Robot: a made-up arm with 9 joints. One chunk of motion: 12 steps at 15 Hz.
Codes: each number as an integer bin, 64 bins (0 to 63) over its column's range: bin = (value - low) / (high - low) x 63, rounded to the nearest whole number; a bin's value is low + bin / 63 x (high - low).
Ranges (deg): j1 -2..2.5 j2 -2.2..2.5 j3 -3.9..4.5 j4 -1.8..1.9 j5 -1.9..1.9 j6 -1.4..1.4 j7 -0.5..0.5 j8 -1.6..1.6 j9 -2..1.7
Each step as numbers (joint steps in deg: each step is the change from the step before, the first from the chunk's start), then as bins.
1 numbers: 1.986 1.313 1.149 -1.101 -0.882 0.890 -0.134 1.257 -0.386
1 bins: 56 47 38 12 17 52 23 56 27
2 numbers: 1.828 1.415 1.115 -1.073 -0.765 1.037 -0.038 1.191 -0.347
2 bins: 54 48 38 12 19 55 29 55 28
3 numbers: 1.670 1.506 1.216 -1.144 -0.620 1.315 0.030 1.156 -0.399
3 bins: 51 50 38 11 21 61 33 54 27
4 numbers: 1.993 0.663 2.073 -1.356 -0.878 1.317 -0.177 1.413 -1.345
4 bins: 56 38 45 8 17 61 20 59 11
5 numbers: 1.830 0.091 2.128 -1.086 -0.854 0.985 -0.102 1.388 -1.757
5 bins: 54 31 45 12 17 54 25 59 4
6 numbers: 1.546 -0.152 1.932 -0.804 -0.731 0.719 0.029 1.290 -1.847
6 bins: 50 27 44 17 19 48 33 57 3
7 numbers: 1.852 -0.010 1.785 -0.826 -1.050 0.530 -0.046 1.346 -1.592
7 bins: 54 29 43 17 14 43 29 58 7
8 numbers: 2.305 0.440 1.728 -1.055 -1.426 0.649 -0.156 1.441 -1.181
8 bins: 60 35 42 13 8 46 22 60 14
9 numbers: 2.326 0.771 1.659 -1.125 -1.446 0.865 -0.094 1.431 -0.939
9 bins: 61 40 42 11 8 51 26 60 18
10 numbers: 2.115 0.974 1.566 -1.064 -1.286 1.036 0.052 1.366 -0.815
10 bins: 58 43 41 13 10 55 35 58 20
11 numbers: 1.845 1.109 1.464 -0.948 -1.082 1.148 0.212 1.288 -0.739
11 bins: 54 44 40 15 14 57 45 57 21
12 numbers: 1.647 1.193 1.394 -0.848 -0.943 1.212 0.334 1.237 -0.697
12 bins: 51 45 40 16 16 59 53 56 22
